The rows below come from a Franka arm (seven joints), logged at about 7 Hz.
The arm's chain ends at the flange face. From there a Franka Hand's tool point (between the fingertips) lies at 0.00 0.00 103.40 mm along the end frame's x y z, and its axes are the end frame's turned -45 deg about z.
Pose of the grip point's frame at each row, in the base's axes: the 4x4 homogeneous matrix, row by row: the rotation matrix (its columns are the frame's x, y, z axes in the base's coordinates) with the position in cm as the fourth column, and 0 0 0 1 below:
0.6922, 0.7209, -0.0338, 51.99; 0.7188, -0.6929, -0.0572, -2.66; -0.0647, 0.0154, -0.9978, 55.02; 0, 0, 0, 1
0.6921, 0.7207, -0.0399, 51.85; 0.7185, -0.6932, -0.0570, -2.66; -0.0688, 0.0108, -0.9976, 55.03; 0, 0, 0, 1
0.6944, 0.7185, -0.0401, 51.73; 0.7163, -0.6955, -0.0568, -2.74; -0.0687, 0.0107, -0.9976, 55.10; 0, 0, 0, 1
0.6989, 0.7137, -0.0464, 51.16; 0.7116, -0.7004, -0.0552, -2.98; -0.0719, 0.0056, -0.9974, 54.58; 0, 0, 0, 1
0.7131, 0.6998, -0.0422, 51.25; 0.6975, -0.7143, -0.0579, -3.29; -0.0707, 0.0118, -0.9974, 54.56; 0, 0, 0, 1
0.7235, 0.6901, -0.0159, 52.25; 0.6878, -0.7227, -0.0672, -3.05; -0.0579, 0.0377, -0.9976, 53.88; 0, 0, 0, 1
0.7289, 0.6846, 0.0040, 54.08; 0.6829, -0.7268, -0.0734, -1.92; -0.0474, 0.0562, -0.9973, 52.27; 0, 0, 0, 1
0.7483, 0.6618, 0.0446, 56.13; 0.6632, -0.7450, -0.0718, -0.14; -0.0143, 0.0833, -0.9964, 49.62; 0, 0, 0, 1
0.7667, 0.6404, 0.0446, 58.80; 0.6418, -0.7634, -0.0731, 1.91; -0.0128, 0.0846, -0.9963, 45.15; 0, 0, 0, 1
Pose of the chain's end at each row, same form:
0.9992, 0.0203, -0.0338, 52.34; 0.0183, -0.9982, -0.0572, -2.07; -0.0349, 0.0566, -0.9978, 65.34; 0, 0, 0, 1
0.9990, 0.0202, -0.0399, 52.26; 0.0179, -0.9982, -0.0570, -2.07; -0.0410, 0.0563, -0.9976, 65.35; 0, 0, 0, 1
0.9991, 0.0170, -0.0401, 52.14; 0.0147, -0.9983, -0.0568, -2.15; -0.0410, 0.0561, -0.9976, 65.42; 0, 0, 0, 1
0.9989, 0.0105, -0.0464, 51.64; 0.0079, -0.9984, -0.0552, -2.41; -0.0469, 0.0548, -0.9974, 64.89; 0, 0, 0, 1
0.9991, -0.0094, -0.0422, 51.69; -0.0119, -0.9983, -0.0579, -2.69; -0.0416, 0.0583, -0.9974, 64.87; 0, 0, 0, 1
0.9996, -0.0236, -0.0159, 52.41; -0.0247, -0.9974, -0.0672, -2.36; -0.0143, 0.0676, -0.9976, 64.20; 0, 0, 0, 1
0.9995, -0.0313, 0.0040, 54.04; -0.0310, -0.9968, -0.0734, -1.16; 0.0062, 0.0733, -0.9973, 62.58; 0, 0, 0, 1
0.9971, -0.0612, 0.0446, 55.67; -0.0578, -0.9957, -0.0718, 0.60; 0.0488, 0.0690, -0.9964, 59.92; 0, 0, 0, 1
0.9950, -0.0893, 0.0446, 58.34; -0.0860, -0.9936, -0.0731, 2.67; 0.0508, 0.0689, -0.9963, 55.45; 0, 0, 0, 1

